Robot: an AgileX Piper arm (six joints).
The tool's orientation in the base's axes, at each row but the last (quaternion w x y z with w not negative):
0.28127, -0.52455, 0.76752, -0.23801
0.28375, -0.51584, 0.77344, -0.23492
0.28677, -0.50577, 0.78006, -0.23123
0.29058, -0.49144, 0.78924, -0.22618
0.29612, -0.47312, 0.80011, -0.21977
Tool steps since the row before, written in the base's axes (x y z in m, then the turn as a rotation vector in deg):
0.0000, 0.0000, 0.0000, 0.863, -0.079, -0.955
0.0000, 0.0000, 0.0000, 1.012, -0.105, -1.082
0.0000, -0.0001, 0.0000, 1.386, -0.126, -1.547
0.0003, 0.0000, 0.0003, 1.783, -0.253, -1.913
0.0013, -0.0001, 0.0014, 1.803, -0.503, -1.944
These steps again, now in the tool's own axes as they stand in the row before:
0.0000, 0.0000, 0.0000, -0.003, 0.025, 1.289
0.0000, 0.0000, 0.0000, 0.000, 0.000, 1.485
0.0001, 0.0000, 0.0000, -0.003, 0.049, 2.080
-0.0002, -0.0004, 0.0000, 0.061, -0.024, 2.626
-0.0008, -0.0017, -0.0001, 0.284, -0.131, 2.681

